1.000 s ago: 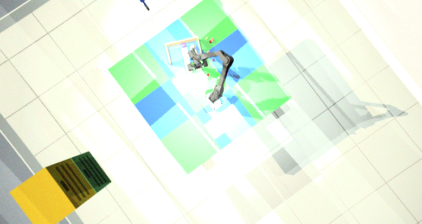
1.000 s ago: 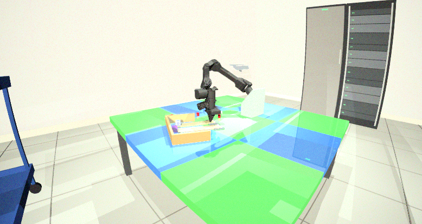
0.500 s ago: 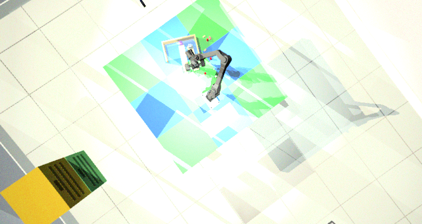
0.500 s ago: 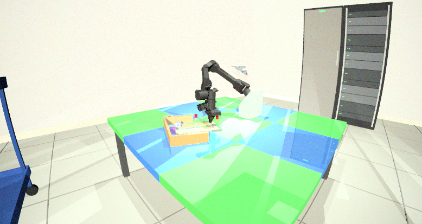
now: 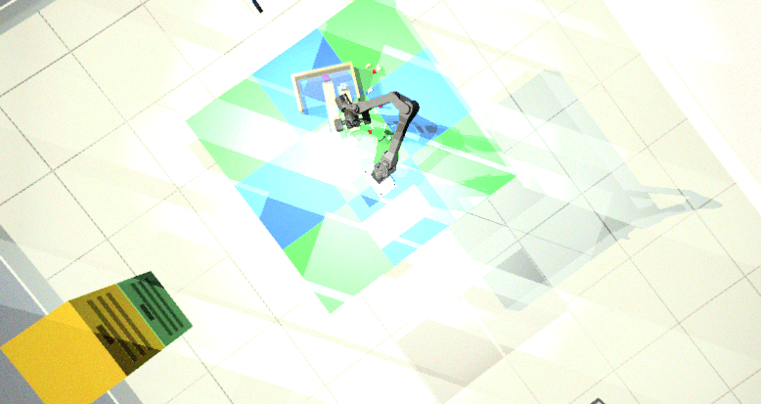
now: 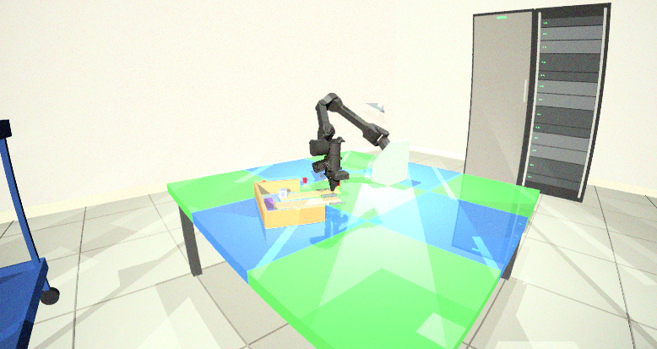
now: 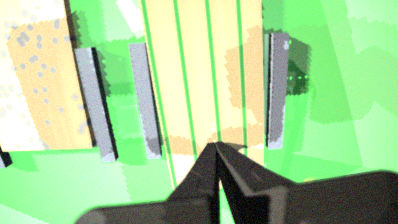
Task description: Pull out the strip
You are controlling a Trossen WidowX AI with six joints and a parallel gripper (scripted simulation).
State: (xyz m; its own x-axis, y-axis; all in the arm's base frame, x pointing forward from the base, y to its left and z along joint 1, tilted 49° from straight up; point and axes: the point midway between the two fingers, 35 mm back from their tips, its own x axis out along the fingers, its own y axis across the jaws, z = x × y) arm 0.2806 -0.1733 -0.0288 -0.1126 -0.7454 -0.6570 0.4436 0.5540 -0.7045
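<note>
My gripper tip is 90 mm short of the strip and 40 mm to the left of it.
</note>
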